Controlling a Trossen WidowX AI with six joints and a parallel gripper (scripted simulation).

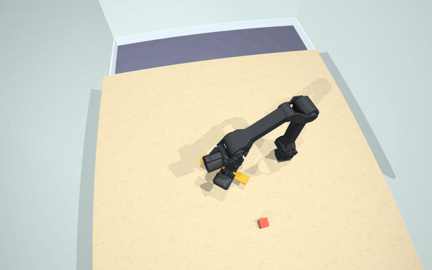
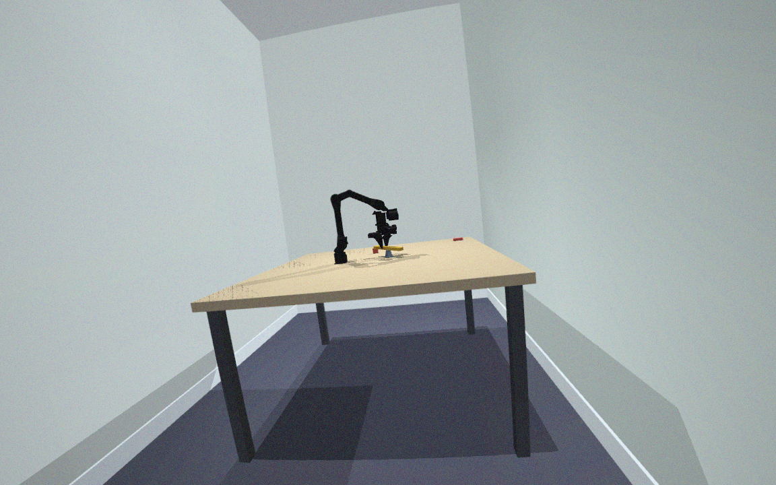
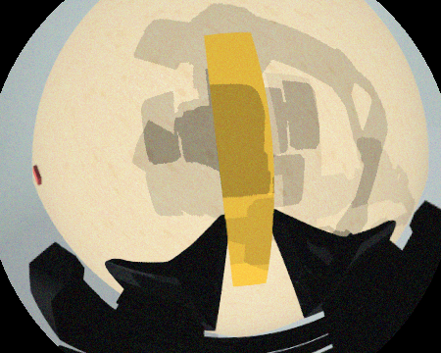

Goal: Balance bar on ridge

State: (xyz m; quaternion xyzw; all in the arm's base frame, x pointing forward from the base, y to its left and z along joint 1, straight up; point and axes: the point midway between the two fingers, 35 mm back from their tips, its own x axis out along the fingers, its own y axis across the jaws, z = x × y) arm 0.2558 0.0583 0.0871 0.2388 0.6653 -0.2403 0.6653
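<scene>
Now: gripper tip 2 cm short of the yellow bar and 2 cm to the left of it. The rest, counted from my gripper tip: red cube 9 cm behind, 22 cm to the left, 4 cm below.
</scene>
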